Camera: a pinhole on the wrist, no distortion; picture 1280 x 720 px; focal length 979.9 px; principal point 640.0 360.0 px. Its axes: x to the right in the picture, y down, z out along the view. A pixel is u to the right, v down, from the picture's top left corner.
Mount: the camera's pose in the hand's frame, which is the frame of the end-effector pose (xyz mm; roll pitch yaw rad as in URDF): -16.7 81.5 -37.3 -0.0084 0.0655 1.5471
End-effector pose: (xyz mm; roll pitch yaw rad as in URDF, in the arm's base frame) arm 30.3 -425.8 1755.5 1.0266 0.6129 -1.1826
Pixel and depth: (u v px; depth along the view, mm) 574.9 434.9 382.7
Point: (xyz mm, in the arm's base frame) -165.4 -617.3 1987.6
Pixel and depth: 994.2 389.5 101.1
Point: 65.7 -480.0 1879.9
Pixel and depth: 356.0 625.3 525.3
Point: -379.4 -588.7 2038.1
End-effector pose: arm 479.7 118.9 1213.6 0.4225 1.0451 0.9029
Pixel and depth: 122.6 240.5 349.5
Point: 788.2 176.8 1328.7
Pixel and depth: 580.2 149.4 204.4
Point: 583.2 259.0 1285.1
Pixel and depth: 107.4 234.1 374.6
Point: 819.8 173.6 1332.9
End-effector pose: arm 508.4 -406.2 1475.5 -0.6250 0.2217 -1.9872
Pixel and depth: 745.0 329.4 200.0
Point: 679.3 -484.8 1539.2
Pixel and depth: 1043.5 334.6 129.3
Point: 667.9 -460.0 1466.5
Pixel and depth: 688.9 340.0 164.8
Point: 652.4 -465.2 1521.5
